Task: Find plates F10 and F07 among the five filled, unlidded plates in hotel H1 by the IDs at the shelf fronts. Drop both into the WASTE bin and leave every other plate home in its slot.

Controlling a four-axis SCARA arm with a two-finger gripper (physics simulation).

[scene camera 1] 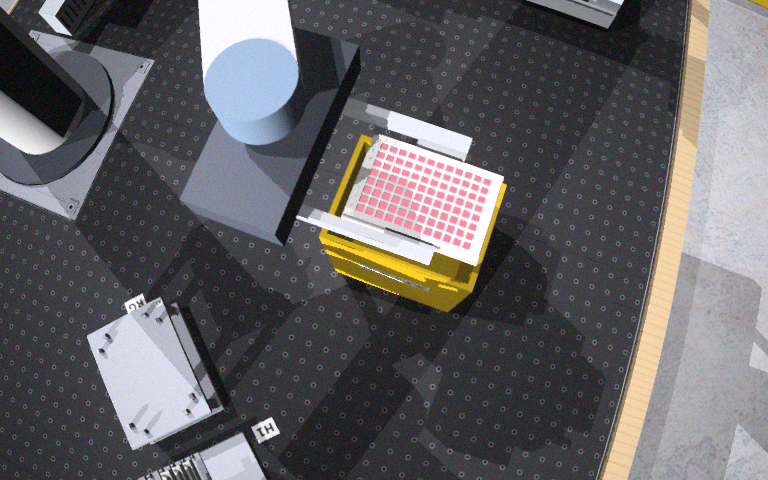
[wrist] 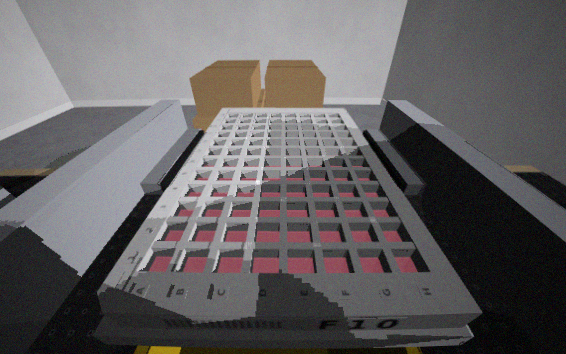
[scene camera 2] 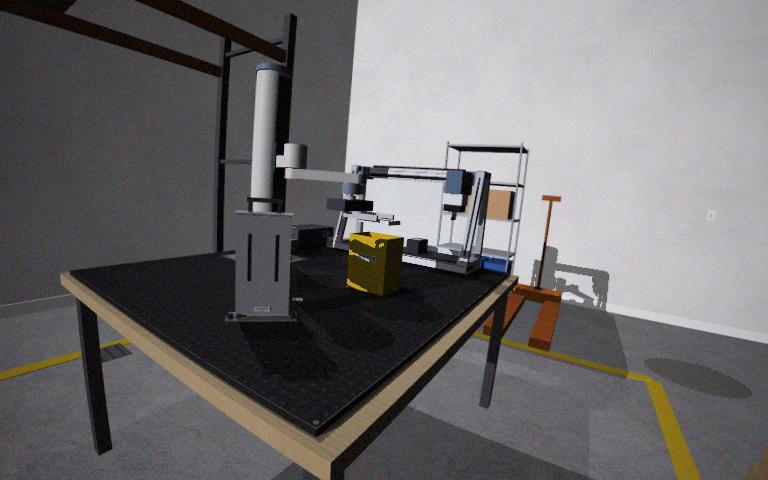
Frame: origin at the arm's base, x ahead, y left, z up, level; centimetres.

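Where they show: gripper, fingertip midpoint: (scene camera 1: 451, 200) (wrist: 283, 119) (scene camera 2: 385, 218); arm's base at its link origin: (scene camera 1: 52, 118).
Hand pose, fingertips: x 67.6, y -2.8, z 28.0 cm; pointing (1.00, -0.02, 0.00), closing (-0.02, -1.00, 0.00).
Each offset is from my fingertips to the top centre of the thing. "spot": to the spot under its first point.
Plate F10 {dx -2.4, dy +0.0, dz -0.7 cm} (scene camera 1: 488, 217) (scene camera 2: 390, 222) (wrist: 290, 295), white with pink wells and its ID on the front edge, is level between the fingers. My gripper (scene camera 1: 433, 195) (wrist: 283, 119) is shut on it by its long sides. The plate is over the opening of the yellow WASTE bin {dx -3.0, dy +0.2, dz -6.8 cm} (scene camera 1: 453, 297) (scene camera 2: 373, 268) (wrist: 160, 350), with a gap above the rim in scene camera 2. Hotel H1 (scene camera 1: 240, 455) (scene camera 2: 263, 260) is cut off at the bottom in scene camera 1 and seen from behind in scene camera 2; its shelf IDs and plate F07 cannot be made out.
A grey stand with an RG label {spot: dx -37.2, dy -19.9, dz -26.7 cm} (scene camera 1: 135, 304) lies between the arm base (scene camera 1: 121, 79) and H1. A gantry machine (scene camera 2: 481, 220) stands behind the bin. The wooden table edge (scene camera 1: 656, 316) runs along the right. Cardboard boxes (wrist: 225, 90) show beyond the plate.
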